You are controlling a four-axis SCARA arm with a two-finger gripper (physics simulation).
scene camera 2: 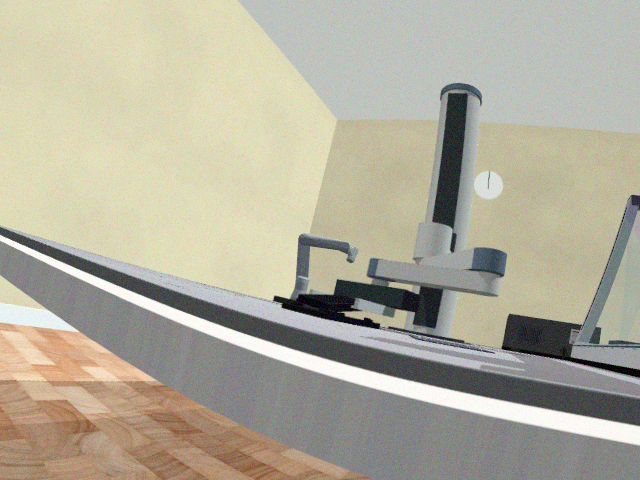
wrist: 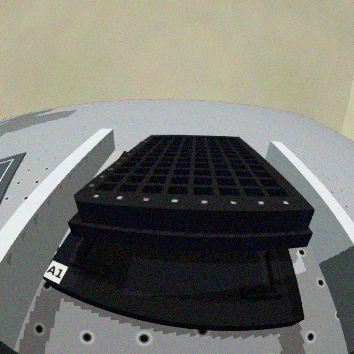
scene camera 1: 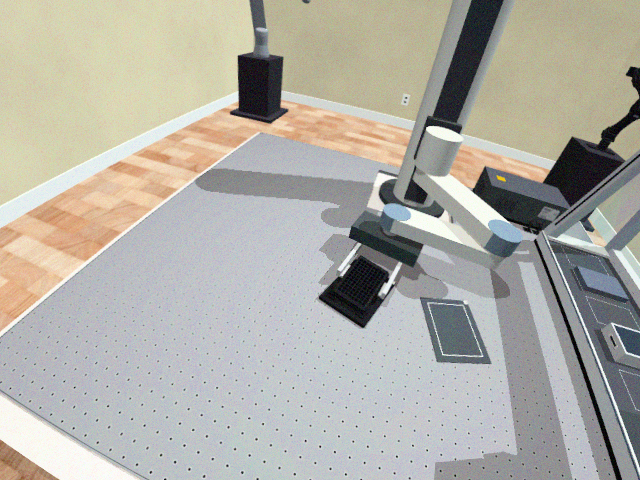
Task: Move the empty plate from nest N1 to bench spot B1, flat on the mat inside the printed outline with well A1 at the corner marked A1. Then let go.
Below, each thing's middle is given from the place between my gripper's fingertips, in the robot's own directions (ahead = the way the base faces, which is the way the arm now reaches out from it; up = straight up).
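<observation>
The outlined mat [scene camera 1: 455, 336] is 10 mm ahead of my hand, 40 mm below it and 240 mm to the left of it. As for the black well plate [scene camera 1: 359, 286], I find it 10 mm behind my hand and 10 mm below it. The flat black slab [scene camera 1: 338, 305] is likewise 10 mm behind my hand, but 30 mm below it.
</observation>
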